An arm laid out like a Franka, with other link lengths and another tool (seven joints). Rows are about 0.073 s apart.
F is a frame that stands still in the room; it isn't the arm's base.
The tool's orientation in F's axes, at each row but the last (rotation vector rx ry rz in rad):
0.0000, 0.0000, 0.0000
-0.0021, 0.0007, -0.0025
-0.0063, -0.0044, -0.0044
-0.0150, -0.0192, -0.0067
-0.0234, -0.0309, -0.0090
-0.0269, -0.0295, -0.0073
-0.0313, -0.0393, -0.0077
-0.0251, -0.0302, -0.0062
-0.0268, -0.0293, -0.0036
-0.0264, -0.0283, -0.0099
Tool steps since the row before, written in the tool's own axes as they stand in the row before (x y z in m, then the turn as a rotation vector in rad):
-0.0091, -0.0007, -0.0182, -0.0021, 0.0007, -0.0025
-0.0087, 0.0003, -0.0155, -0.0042, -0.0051, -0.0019
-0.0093, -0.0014, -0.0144, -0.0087, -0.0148, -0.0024
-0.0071, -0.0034, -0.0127, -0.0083, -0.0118, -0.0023
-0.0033, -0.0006, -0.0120, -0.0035, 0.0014, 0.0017
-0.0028, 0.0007, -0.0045, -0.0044, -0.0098, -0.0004
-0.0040, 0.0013, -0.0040, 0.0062, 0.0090, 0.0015
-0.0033, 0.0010, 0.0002, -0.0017, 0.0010, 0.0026
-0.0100, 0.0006, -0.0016, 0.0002, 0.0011, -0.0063
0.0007, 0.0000, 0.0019, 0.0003, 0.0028, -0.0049
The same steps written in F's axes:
-0.0091, -0.0007, -0.0182, -0.0021, 0.0007, -0.0025
-0.0087, 0.0003, -0.0155, -0.0042, -0.0051, -0.0019
-0.0092, -0.0015, -0.0144, -0.0088, -0.0148, -0.0023
-0.0069, -0.0035, -0.0128, -0.0083, -0.0118, -0.0023
-0.0029, -0.0009, -0.0121, -0.0035, 0.0015, 0.0016
-0.0027, 0.0006, -0.0046, -0.0045, -0.0098, -0.0003
-0.0038, 0.0012, -0.0042, 0.0062, 0.0090, 0.0015
-0.0033, 0.0010, 0.0001, -0.0018, 0.0011, 0.0025
-0.0099, 0.0006, -0.0019, 0.0004, 0.0009, -0.0063
0.0006, 0.0000, 0.0019, 0.0005, 0.0027, -0.0050

